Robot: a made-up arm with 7 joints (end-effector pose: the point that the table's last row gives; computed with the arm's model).
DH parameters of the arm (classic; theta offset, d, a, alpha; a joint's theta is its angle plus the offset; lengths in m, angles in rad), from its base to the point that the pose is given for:
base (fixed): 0.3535 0 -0.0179 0
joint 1: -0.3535 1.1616 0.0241 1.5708
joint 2: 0 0.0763 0.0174 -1.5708
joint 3: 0 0.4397 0.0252 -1.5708
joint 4: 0 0.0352 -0.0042 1.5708
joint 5: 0 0.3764 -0.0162 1.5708
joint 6: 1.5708 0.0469 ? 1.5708
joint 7: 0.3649 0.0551 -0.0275 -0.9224
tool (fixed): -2.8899 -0.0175 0 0
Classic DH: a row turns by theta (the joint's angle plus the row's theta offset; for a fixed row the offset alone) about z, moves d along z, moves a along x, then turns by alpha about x.
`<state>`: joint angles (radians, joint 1 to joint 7).
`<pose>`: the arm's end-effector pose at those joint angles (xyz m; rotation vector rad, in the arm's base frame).
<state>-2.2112 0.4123 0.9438 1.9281 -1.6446 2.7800 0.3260</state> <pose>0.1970 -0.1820 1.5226 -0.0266 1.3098 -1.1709</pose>
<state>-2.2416 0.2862 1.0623 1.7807 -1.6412 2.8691 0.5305</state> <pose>0.2053 -0.1893 1.5578 0.0954 1.3251 -0.9063</pose>
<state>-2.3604 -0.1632 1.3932 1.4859 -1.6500 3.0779 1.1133</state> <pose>0.1141 -0.2490 1.6420 0.4343 1.3386 -0.1331</pose>
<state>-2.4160 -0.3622 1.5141 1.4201 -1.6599 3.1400 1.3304</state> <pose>0.0372 -0.2847 1.6550 0.5226 1.3077 0.1510</pose>
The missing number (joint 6, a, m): 0.0626
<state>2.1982 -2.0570 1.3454 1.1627 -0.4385 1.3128 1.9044</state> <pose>-0.6365 0.3133 0.7744 0.1956 -1.5599 1.9255</pose>
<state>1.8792 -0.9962 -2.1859 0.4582 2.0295 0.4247 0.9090</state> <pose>0.0550 0.7352 1.6940 0.3294 2.9805 0.4594</pose>
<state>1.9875 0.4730 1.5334 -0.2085 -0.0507 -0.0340 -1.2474</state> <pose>0.2194 -0.2557 1.9324 -0.5613 -0.2712 2.2743</pose>
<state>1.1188 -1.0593 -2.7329 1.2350 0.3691 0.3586 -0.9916</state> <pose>0.3392 0.1751 1.7661 0.8948 0.7149 -2.2955</pose>
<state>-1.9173 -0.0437 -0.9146 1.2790 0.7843 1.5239 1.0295</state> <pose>-0.5197 -0.1354 1.7625 1.4732 -1.5211 0.1242</pose>
